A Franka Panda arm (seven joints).
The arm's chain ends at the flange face. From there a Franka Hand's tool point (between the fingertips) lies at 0.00 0.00 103.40 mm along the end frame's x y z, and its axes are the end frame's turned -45 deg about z.
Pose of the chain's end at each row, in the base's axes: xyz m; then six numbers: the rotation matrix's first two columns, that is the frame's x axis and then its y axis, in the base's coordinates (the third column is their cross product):
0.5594 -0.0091 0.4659 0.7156 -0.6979 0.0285 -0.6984 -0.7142 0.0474
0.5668 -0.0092 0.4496 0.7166 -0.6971 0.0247 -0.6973 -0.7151 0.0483
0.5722 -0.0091 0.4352 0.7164 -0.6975 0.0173 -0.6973 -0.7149 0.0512
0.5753 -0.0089 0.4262 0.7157 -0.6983 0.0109 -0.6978 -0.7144 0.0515
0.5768 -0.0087 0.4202 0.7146 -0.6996 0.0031 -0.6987 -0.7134 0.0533
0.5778 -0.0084 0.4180 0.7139 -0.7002 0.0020 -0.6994 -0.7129 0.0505
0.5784 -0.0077 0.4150 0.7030 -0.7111 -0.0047 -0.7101 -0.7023 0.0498
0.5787 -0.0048 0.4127 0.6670 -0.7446 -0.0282 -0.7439 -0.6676 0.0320
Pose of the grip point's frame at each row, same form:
0.5581 -0.0147 0.3627 0.9998 0.0115 -0.0134 0.0122 -0.9985 0.0537
0.5651 -0.0146 0.3464 0.9998 0.0127 -0.0167 0.0136 -0.9986 0.0516
0.5698 -0.0141 0.3320 0.9996 0.0123 -0.0240 0.0135 -0.9987 0.0484
0.5724 -0.0135 0.3229 0.9995 0.0114 -0.0287 0.0127 -0.9989 0.0441
0.5732 -0.0129 0.3169 0.9994 0.0098 -0.0355 0.0112 -0.9991 0.0399
0.5743 -0.0123 0.3147 0.9994 0.0090 -0.0343 0.0103 -0.9992 0.0371
0.5744 -0.0110 0.3117 0.9992 -0.0062 -0.0385 -0.0050 -0.9994 0.0319
0.5743 -0.0048 0.3094 0.9977 -0.0544 -0.0426 -0.0544 -0.9986 0.0027

